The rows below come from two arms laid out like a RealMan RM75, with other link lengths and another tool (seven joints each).
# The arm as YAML. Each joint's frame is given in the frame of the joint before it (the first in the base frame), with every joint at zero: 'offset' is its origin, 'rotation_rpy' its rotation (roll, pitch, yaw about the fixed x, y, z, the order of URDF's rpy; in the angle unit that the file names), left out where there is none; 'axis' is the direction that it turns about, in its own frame. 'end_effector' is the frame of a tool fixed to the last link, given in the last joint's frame.
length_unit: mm
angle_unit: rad
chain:
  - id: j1
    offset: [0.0, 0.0, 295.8]
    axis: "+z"
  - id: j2
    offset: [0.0, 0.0, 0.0]
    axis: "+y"
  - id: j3
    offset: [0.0, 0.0, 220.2]
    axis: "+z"
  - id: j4
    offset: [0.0, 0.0, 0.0]
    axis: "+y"
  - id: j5
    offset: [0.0, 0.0, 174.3]
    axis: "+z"
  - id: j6
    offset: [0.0, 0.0, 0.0]
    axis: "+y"
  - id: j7
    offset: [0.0, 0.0, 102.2]
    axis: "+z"
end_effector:
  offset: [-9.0, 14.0, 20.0]
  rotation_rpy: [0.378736, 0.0, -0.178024]
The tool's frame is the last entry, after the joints.
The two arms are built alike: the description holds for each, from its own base.
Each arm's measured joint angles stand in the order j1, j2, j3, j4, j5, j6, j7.
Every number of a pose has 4 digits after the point.
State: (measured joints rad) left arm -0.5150 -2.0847 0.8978 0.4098 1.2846 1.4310 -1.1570; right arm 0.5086 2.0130 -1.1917 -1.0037 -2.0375 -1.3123 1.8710
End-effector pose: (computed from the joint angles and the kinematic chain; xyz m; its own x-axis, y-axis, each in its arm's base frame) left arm -0.1985 0.2819 0.0770 0.3806 0.3038 0.8734 0.8599 -0.4636 -0.2134; right arm 0.1808 0.2995 0.0931 0.9536 -0.2660 -0.1413 -0.2948 -0.7281 -0.6189
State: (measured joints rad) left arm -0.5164 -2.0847 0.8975 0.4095 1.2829 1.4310 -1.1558; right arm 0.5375 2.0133 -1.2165 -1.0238 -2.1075 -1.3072 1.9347
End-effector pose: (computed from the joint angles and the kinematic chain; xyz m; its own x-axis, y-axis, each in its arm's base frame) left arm -0.1981 0.2822 0.0771 0.3803 0.3017 0.8743 0.8595 -0.4643 -0.2137; right arm 0.1758 0.3043 0.0902 0.9584 -0.2750 -0.0769 -0.2611 -0.7349 -0.6259
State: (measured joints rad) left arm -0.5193 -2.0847 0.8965 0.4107 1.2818 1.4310 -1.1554; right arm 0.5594 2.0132 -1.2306 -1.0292 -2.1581 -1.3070 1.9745
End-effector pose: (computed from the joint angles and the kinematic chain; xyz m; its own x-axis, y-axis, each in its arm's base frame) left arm -0.1971 0.2831 0.0775 0.3808 0.2983 0.8752 0.8582 -0.4665 -0.2143; right arm 0.1735 0.3073 0.0882 0.9587 -0.2828 -0.0301 -0.2380 -0.7398 -0.6293
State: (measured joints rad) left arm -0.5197 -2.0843 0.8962 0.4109 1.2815 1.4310 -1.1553; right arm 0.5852 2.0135 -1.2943 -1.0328 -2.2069 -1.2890 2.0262
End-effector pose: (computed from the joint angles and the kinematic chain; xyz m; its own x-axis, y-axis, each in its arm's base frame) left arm -0.1971 0.2833 0.0777 0.3810 0.2975 0.8754 0.8580 -0.4666 -0.2148; right arm 0.1686 0.3090 0.0793 0.9604 -0.2756 0.0407 -0.1911 -0.7579 -0.6238
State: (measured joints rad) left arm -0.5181 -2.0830 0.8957 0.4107 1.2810 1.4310 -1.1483; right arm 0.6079 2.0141 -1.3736 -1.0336 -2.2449 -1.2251 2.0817
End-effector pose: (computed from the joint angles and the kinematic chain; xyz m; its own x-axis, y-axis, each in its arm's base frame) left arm -0.1979 0.2832 0.0782 0.3855 0.2920 0.8753 0.8563 -0.4665 -0.2215; right arm 0.1632 0.3137 0.0693 0.9606 -0.2610 0.0960 -0.1402 -0.7526 -0.6433
